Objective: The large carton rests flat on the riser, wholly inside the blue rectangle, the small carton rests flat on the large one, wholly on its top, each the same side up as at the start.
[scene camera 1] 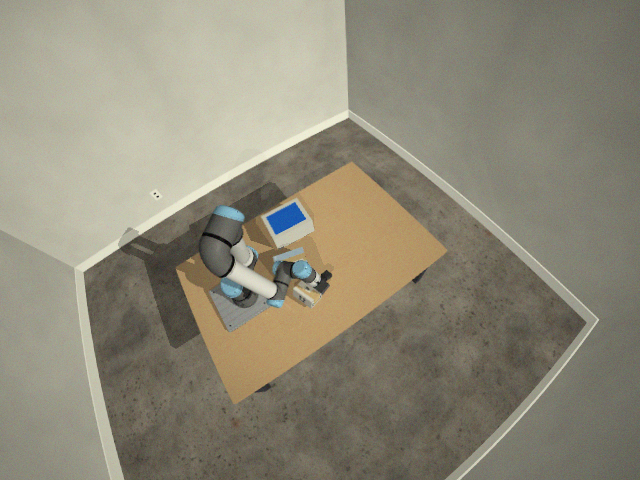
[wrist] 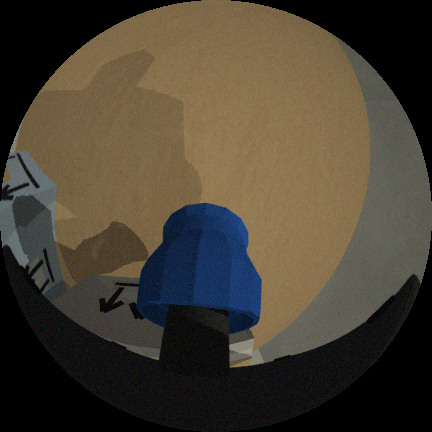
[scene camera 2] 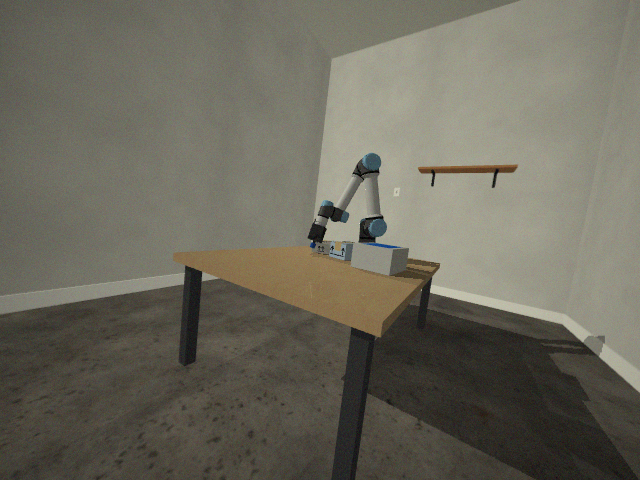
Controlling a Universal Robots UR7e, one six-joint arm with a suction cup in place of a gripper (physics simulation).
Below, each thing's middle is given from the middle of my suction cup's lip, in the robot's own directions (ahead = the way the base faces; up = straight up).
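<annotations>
The small carton [wrist: 106, 305] is 40 mm to the left of my suction cup and 80 mm behind it. As for the large carton [wrist: 35, 197], it sits 20 mm behind my suction cup, 220 mm to the left of it and 10 mm above it. I also see the grey riser [scene camera 2: 384, 259], which is 140 mm ahead of my suction cup and 440 mm to the left of it, and 20 mm above it.
</annotations>
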